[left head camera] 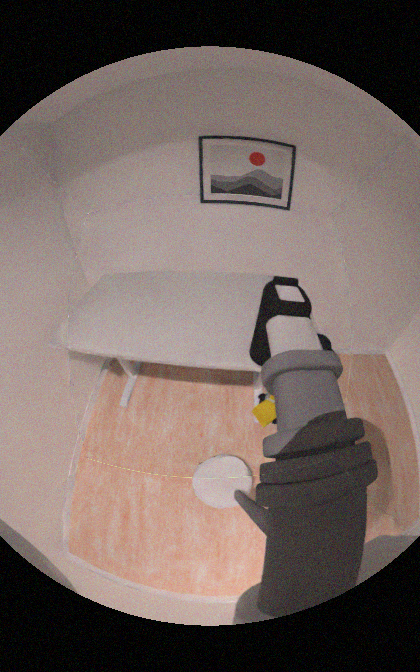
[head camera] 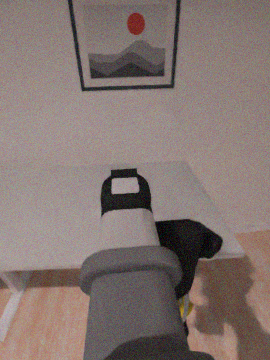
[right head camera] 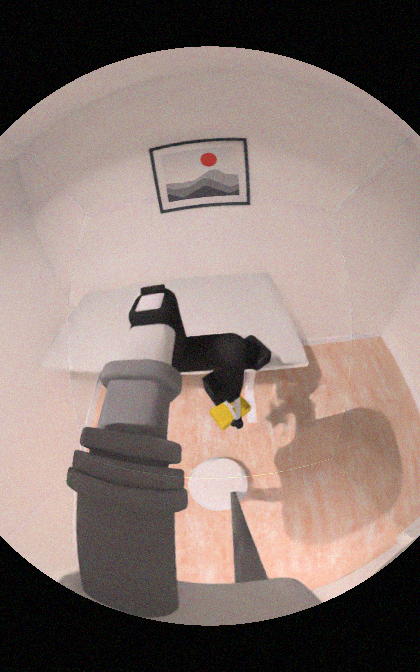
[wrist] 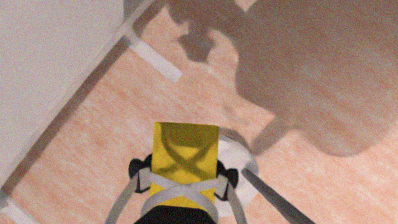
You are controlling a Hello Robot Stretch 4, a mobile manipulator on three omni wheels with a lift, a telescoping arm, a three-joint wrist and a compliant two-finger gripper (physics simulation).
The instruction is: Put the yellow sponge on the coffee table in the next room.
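Frame: origin at the robot's base, x right, y down, z ahead, level; metres.
Seen in the pictures: gripper, fingertip midpoint: (wrist: pixel 184 169).
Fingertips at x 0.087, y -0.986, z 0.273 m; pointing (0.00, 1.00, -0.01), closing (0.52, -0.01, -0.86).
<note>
A point is followed by its place in that frame.
The yellow sponge (head camera: pixel 184 308) (left head camera: pixel 265 411) (right head camera: pixel 222 415) (wrist: pixel 185 147) @[y -1.033, x 0.113, z 0.290 m] is clamped between the fingertips of my gripper (right head camera: pixel 231 414) (wrist: pixel 184 169) @[y -0.986, x 0.087, z 0.273 m]. In the wrist view a dark fingertip presses on each side of it, and the pale finger straps cross over its lower part. The sponge hangs above the wood floor, out in front of a white table (head camera: pixel 50 215) @[y -0.923, x -0.365, z 0.751 m] (left head camera: pixel 175 320) (right head camera: pixel 260 315) (wrist: pixel 55 60) @[y -0.923, x 0.086, z 0.519 m], clear of its front edge and near its right leg. The frames do not tell whether this is the coffee table. My arm hides part of the sponge in the head view.
A framed mountain picture (head camera: pixel 127 47) @[y -1.603, x 0.062, z 1.270 m] (left head camera: pixel 247 172) (right head camera: pixel 202 175) hangs on the wall behind the table. A pale round disc (left head camera: pixel 220 480) (right head camera: pixel 215 484) (wrist: pixel 235 155) @[y -0.186, x 0.137, z 0.013 m] is low in front of the table. Walls stand at both sides. The arm's shadow falls on the floor at the right.
</note>
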